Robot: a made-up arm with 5 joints.
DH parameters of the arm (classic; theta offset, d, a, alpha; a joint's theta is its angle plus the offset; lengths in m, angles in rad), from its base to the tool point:
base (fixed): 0 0.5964 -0.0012 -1.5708
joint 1: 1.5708 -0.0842 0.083 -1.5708
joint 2: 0 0.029 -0.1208 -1.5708
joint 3: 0 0.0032 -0.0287 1.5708
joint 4: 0.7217 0 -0.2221 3.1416
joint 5: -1.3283 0 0.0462 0
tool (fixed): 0.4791 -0.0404 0 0
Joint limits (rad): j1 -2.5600..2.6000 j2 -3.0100..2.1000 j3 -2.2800..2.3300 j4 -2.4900..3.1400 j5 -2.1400..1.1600
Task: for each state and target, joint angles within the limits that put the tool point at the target. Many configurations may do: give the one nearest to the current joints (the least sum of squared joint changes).
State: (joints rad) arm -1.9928 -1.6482 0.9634 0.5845 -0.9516
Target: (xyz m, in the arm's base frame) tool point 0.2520 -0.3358 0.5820
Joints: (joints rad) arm -2.5600 -2.4869 1.0296 0.2576 -0.6504
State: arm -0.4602 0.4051 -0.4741 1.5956 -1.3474
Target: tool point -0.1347 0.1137 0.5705
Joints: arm -0.2379 -0.1985 -0.6574 1.5537 -1.2685
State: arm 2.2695 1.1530 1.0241 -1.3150 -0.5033
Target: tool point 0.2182 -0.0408 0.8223
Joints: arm 1.9497 0.6923 1.1831 -0.9606 -0.9790
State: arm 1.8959 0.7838 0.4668 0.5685 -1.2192
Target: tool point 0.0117 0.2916 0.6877
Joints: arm 1.9729 0.9301 0.0901 0.1207 -1.2946
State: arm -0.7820 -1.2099 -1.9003 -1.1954 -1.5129
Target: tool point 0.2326 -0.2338 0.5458
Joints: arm -0.4932 -0.5223 -2.2180 -1.2932 -1.2239
